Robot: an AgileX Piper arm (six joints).
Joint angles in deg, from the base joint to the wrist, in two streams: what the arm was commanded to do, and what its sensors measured. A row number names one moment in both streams.
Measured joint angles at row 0:
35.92 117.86 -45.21 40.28 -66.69 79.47
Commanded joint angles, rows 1 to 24:
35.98 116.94 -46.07 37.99 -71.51 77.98
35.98 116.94 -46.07 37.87 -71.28 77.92
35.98 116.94 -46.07 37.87 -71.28 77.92
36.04 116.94 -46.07 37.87 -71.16 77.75
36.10 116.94 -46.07 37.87 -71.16 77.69
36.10 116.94 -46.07 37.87 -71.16 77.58
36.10 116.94 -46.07 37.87 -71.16 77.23
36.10 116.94 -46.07 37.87 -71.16 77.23
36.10 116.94 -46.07 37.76 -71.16 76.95
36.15 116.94 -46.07 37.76 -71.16 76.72
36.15 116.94 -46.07 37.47 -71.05 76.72
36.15 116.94 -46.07 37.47 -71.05 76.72
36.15 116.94 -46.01 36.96 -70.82 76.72
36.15 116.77 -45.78 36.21 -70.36 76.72
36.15 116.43 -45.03 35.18 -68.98 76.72
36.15 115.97 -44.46 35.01 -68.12 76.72
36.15 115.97 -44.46 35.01 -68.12 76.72
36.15 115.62 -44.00 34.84 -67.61 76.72
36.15 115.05 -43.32 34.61 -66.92 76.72
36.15 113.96 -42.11 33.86 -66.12 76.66
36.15 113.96 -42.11 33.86 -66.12 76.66
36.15 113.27 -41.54 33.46 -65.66 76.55
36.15 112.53 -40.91 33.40 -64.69 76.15
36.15 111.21 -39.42 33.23 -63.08 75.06
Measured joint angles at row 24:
36.27 113.79 -40.97 34.61 -64.46 77.29
